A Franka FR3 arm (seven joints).
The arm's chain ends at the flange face. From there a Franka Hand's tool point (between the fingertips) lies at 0.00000 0.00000 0.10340 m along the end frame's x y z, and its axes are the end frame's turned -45 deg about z.
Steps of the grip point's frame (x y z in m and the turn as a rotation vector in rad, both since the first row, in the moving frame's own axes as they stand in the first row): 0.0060, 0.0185, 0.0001, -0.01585, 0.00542, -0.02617; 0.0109, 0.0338, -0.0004, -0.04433, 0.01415, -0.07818; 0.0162, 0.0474, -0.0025, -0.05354, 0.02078, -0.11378; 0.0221, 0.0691, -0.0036, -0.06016, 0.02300, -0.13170; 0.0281, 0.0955, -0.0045, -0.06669, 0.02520, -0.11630; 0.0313, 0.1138, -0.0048, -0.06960, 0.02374, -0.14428; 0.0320, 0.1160, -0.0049, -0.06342, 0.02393, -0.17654; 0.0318, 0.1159, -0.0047, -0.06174, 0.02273, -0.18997
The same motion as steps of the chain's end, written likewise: 0.0158, 0.0081, 0.0001, -0.00738, 0.01504, -0.02617; 0.0273, 0.0142, -0.0003, -0.02134, 0.04135, -0.07818; 0.0394, 0.0200, -0.0023, -0.02316, 0.05255, -0.11378; 0.0583, 0.0309, -0.0034, -0.02628, 0.05880, -0.13170; 0.0805, 0.0450, -0.0042, -0.02934, 0.06498, -0.11630; 0.0956, 0.0555, -0.0045, -0.03243, 0.06600, -0.14428; 0.0980, 0.0571, -0.0047, -0.02792, 0.06177, -0.17654; 0.0980, 0.0572, -0.0045, -0.02758, 0.05973, -0.18997
